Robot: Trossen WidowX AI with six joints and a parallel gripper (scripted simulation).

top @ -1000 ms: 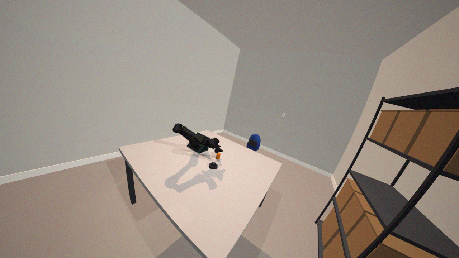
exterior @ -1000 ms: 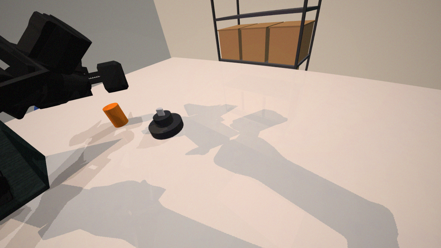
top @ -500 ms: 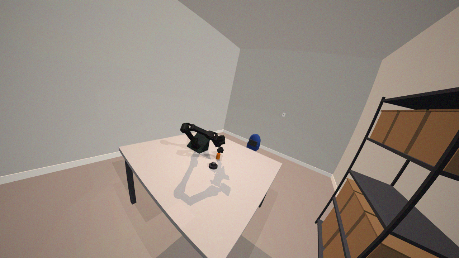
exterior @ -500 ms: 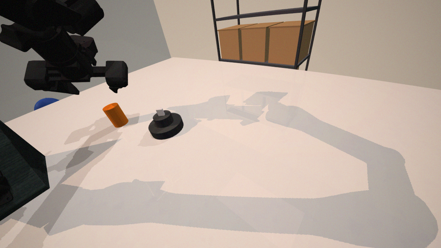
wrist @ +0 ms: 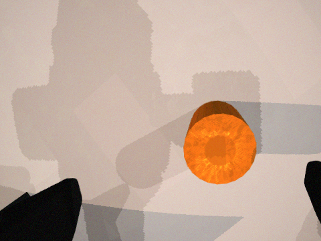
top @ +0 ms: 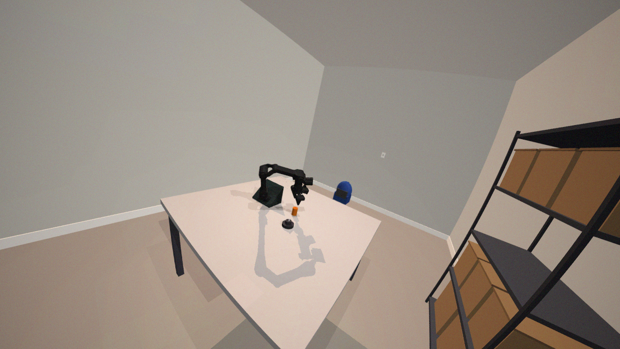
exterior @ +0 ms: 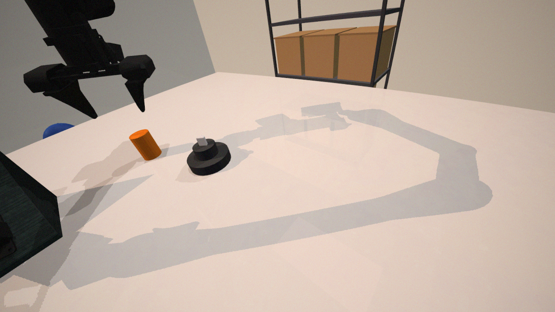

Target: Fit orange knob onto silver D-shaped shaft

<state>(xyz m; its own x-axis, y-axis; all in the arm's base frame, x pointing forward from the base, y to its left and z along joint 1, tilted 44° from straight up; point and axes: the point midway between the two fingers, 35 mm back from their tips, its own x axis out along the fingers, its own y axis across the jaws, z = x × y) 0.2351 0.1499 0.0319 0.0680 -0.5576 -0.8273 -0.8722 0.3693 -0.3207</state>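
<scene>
The orange knob is 7 cm below my gripper tip, 1 cm to the right of it and 1 cm ahead of it. Round my gripper tip: round black pedestal: 16 cm to the right, 9 cm ahead, 8 cm below.
</scene>
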